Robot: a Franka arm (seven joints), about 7 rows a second.
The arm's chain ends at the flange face. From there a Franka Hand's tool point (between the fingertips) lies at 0.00 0.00 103.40 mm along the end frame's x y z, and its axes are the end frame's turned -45 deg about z.
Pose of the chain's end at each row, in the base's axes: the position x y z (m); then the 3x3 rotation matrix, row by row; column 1 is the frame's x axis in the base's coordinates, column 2 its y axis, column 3 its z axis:
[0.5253 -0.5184 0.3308], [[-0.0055 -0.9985 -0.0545], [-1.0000 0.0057 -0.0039], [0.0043 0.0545 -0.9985]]
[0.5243 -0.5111 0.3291], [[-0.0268 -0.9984 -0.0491], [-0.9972 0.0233 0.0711], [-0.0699 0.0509 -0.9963]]
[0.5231 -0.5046 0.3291], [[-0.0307 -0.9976 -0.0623], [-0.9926 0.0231 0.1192], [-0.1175 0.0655 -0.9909]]
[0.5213 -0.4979 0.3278], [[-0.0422 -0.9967 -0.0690], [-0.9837 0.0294 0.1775], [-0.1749 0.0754 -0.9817]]
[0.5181 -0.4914 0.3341], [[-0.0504 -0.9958 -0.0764], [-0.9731 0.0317 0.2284], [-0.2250 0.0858 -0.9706]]
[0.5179 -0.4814 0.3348], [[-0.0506 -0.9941 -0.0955], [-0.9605 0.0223 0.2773], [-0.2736 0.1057 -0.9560]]
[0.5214 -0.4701 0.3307], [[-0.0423 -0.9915 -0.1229], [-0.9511 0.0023 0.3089], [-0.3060 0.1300 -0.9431]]
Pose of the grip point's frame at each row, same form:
[0.5197 -0.5188 0.2276], [[0.7022 -0.7099 -0.0545], [-0.7111 -0.7031 -0.0039], [-0.0355 0.0416 -0.9985]]
[0.5192 -0.5037 0.2261], [[0.6870 -0.7249 -0.0491], [-0.7216 -0.6887 0.0711], [-0.0854 -0.0134 -0.9963]]
[0.5167 -0.4923 0.2266], [[0.6837 -0.7271 -0.0623], [-0.7182 -0.6855 0.1192], [-0.1294 -0.0368 -0.9909]]
[0.5142 -0.4795 0.2263], [[0.6749 -0.7346 -0.0690], [-0.7164 -0.6748 0.1775], [-0.1770 -0.0704 -0.9817]]
[0.5102 -0.4678 0.2337], [[0.6685 -0.7398 -0.0764], [-0.7105 -0.6657 0.2284], [-0.2198 -0.0984 -0.9706]]
[0.5080 -0.4527 0.2359], [[0.6672 -0.7387 -0.0955], [-0.6949 -0.6634 0.2773], [-0.2682 -0.1187 -0.9560]]
[0.5087 -0.4382 0.2332], [[0.6712 -0.7310 -0.1229], [-0.6742 -0.6709 0.3089], [-0.3083 -0.1245 -0.9431]]

